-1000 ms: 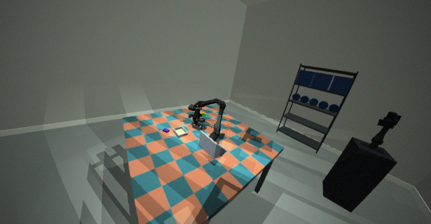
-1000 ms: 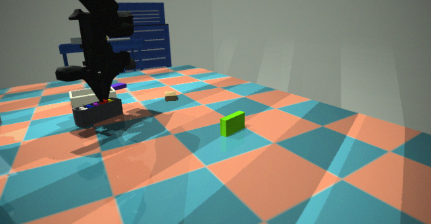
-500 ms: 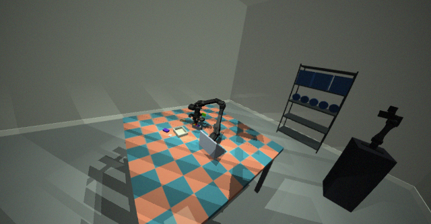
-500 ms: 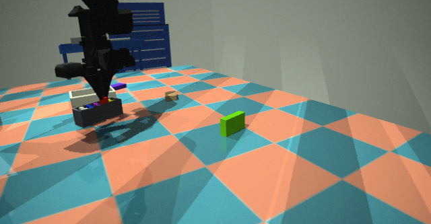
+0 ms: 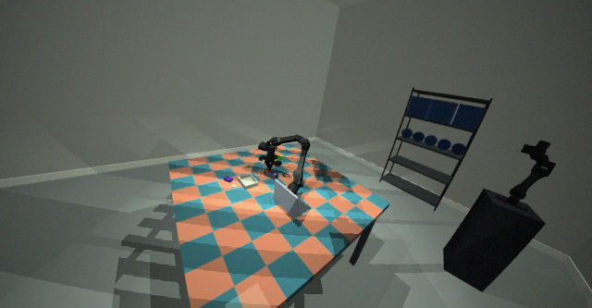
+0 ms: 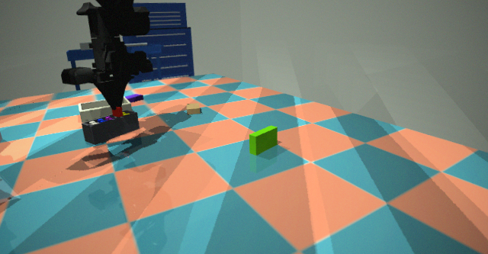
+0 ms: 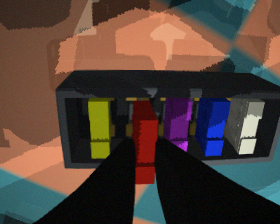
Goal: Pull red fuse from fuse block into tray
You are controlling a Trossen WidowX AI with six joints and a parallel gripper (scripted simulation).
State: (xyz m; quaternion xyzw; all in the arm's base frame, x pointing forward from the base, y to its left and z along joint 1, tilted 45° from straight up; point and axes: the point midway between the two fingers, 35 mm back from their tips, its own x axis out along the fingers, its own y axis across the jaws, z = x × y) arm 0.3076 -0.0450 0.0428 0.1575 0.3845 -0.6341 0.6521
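Now: gripper tip 30 mm above the purple fuse, 20 mm past it and 10 mm to the left of it. Also, from my gripper tip: red fuse (10 mm below); then yellow fuse (30 mm below, 20 mm ahead, 10 mm to the left); then blue fuse (40 mm behind, 30 mm below, 10 mm to the right).
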